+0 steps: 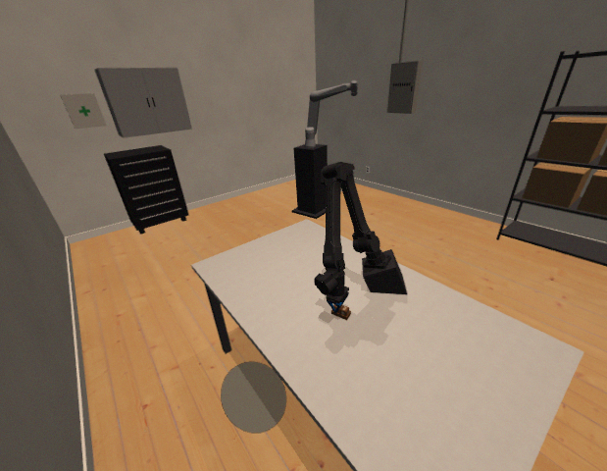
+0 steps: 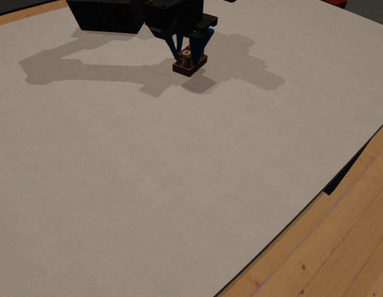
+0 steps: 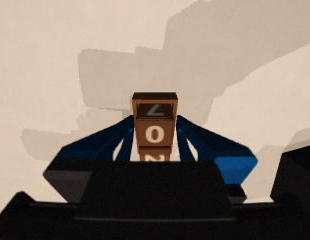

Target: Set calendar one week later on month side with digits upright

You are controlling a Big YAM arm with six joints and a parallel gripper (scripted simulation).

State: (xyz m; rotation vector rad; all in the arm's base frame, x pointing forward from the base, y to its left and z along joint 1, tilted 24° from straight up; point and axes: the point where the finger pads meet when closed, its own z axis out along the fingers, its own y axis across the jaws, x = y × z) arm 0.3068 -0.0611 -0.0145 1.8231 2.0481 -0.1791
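The small brown tray lies 2 cm to the left of my hand and 2 cm below it.
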